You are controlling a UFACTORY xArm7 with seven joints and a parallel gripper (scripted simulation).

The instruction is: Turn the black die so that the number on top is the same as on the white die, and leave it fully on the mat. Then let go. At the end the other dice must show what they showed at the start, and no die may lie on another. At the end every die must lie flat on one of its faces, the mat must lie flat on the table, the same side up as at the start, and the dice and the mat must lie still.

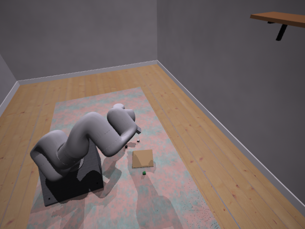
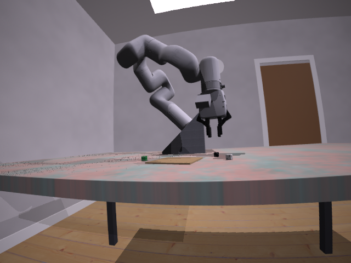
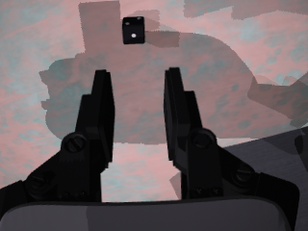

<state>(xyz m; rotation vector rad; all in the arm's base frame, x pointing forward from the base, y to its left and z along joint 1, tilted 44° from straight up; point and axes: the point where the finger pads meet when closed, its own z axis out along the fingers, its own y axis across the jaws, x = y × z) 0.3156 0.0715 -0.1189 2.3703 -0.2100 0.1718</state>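
Now: the black die 8 cm below my hand. The rest, counted from my hand: green die: 8 cm ahead, 25 cm to the right, 8 cm below; then tan mat: 10 cm ahead, 13 cm to the right, 9 cm below; then white die: 10 cm ahead, 4 cm to the left, 8 cm below.
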